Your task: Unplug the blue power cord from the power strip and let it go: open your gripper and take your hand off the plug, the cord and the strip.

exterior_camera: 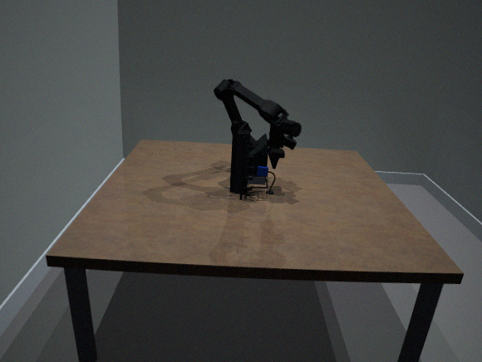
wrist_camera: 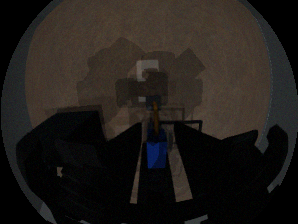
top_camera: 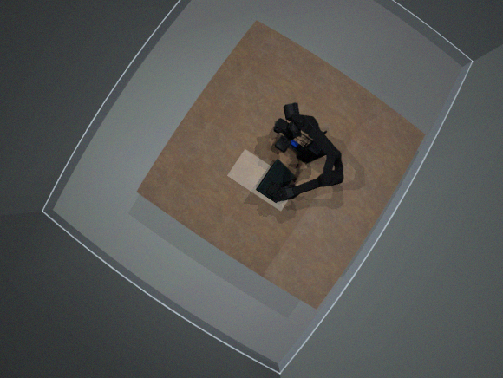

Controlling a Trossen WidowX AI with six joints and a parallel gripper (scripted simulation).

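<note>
Right now my gripper tip is 6 cm to the left of the blue plug and 1 cm above it.
</note>
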